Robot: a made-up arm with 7 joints. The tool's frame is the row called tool.
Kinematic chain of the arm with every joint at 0, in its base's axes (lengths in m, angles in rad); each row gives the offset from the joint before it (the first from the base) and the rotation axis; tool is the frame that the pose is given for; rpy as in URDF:
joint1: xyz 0 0 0.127 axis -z
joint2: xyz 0 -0.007 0.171 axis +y
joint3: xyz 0 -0.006 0.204 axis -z
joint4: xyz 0 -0.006 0.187 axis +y
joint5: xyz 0 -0.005 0.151 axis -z
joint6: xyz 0 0 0.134 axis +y
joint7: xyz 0 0 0.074 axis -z
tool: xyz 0 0 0 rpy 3.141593 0 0
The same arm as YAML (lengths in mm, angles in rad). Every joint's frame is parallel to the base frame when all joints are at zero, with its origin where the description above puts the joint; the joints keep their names.
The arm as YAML. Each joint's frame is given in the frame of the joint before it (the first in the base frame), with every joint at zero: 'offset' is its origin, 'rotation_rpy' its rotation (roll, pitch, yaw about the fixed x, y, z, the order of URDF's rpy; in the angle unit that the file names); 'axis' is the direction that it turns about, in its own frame. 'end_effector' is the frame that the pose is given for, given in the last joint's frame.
length_unit: mm
angle_unit: rad
chain:
  - id: joint1
    offset: [0.0, 0.0, 127.0]
    rotation_rpy: [0.0, 0.0, 0.0]
    axis: "-z"
  - id: joint2
    offset: [0.0, -7.0, 171.0]
    rotation_rpy: [0.0, 0.0, 0.0]
    axis: "+y"
  - id: joint3
    offset: [0.0, -6.0, 204.0]
    rotation_rpy: [0.0, 0.0, 0.0]
    axis: "-z"
  - id: joint4
    offset: [0.0, -6.0, 187.0]
    rotation_rpy: [0.0, 0.0, 0.0]
    axis: "+y"
  - id: joint5
    offset: [0.0, -5.0, 151.0]
    rotation_rpy: [0.0, 0.0, 0.0]
    axis: "-z"
  - id: joint6
    offset: [0.0, 0.0, 134.0]
    rotation_rpy: [0.0, 0.0, 0.0]
    axis: "+y"
  - id: joint7
    offset: [0.0, 0.0, 74.0]
    rotation_rpy: [0.0, 0.0, 0.0]
    axis: "-z"
end_effector:
  offset: [0.0, 0.0, 0.0]
  rotation_rpy: [-3.1416, 0.0, 0.0]

